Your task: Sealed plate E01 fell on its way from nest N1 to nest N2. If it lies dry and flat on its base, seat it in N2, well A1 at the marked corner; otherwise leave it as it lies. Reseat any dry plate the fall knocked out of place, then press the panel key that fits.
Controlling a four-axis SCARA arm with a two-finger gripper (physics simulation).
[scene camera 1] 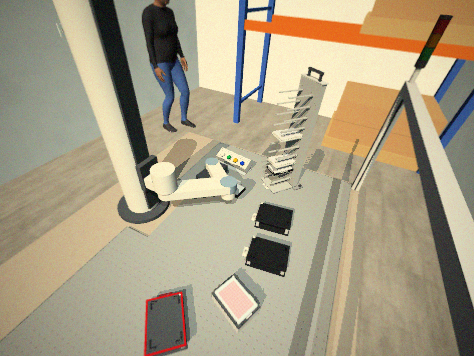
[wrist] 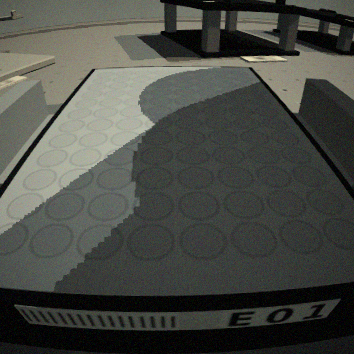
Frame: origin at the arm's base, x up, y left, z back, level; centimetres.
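Seen in the pictures: gripper, fingertip midpoint: point(wrist: 173, 98); arm's base, origin of the base link: point(scene camera 1: 144, 204).
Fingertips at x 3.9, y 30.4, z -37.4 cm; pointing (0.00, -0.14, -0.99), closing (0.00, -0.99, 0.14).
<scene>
Offsets run from my fingertips to a thing's top centre. "*": to the spot under its first point.
Plate E01 @(dx +0.3, dy +0.3, dz +2.2 cm) point(wrist: 197, 182) fills the wrist view. It lies flat with its grey sealed top up, the wells show through, and it looks dry. Its label @(* dx -0.1, dy -0.5, dz +8.6 cm) point(wrist: 281, 313) faces the camera. My gripper point(wrist: 173, 98) is shut on it, with a finger against each long side. In the scene view the gripper point(scene camera 1: 229, 191) sits under the arm's end near the key panel @(dx +5.8, dy +21.8, dz +11.8 cm) point(scene camera 1: 234, 159), and only a dark edge of the plate point(scene camera 1: 240, 190) shows. Two black nests @(* dx +2.8, dy -12.1, dz -26.5 cm) point(scene camera 1: 274, 218) @(* dx +1.9, dy -30.9, dz -30.1 cm) point(scene camera 1: 267, 254) stand to the right; one shows in the wrist view point(wrist: 228, 40).
A plate with a pink top @(dx +4.6, dy -53.3, dz -26.5 cm) point(scene camera 1: 235, 300) lies askew at the front. A red-outlined grey pad @(* dx +1.4, dy -69.6, dz -9.4 cm) point(scene camera 1: 165, 323) lies left of it. A plate rack point(scene camera 1: 312, 126) stands behind the nests. A person point(scene camera 1: 166, 65) stands at the back left. A signal tower point(scene camera 1: 433, 42) stands at the right.
</scene>
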